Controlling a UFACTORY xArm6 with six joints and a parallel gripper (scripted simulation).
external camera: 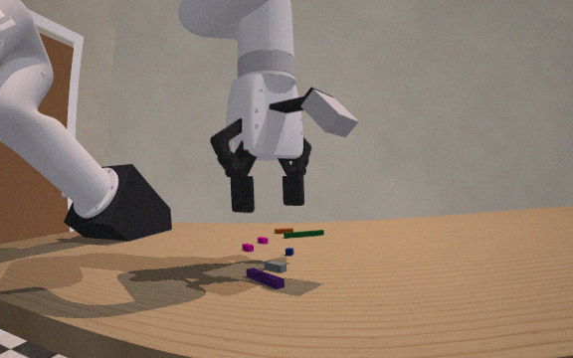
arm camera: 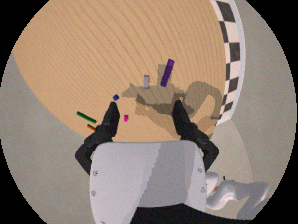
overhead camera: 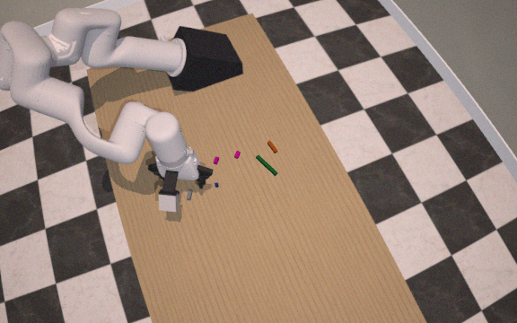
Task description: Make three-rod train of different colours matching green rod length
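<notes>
Now: the grey rod 8 cm below my hand. From my hand the other things lie so: purple rod: 5 cm to the right, 8 cm below; blue rod: 1 cm ahead, 8 cm to the left, 8 cm below; green rod: 2 cm ahead, 24 cm to the left, 8 cm below.
</notes>
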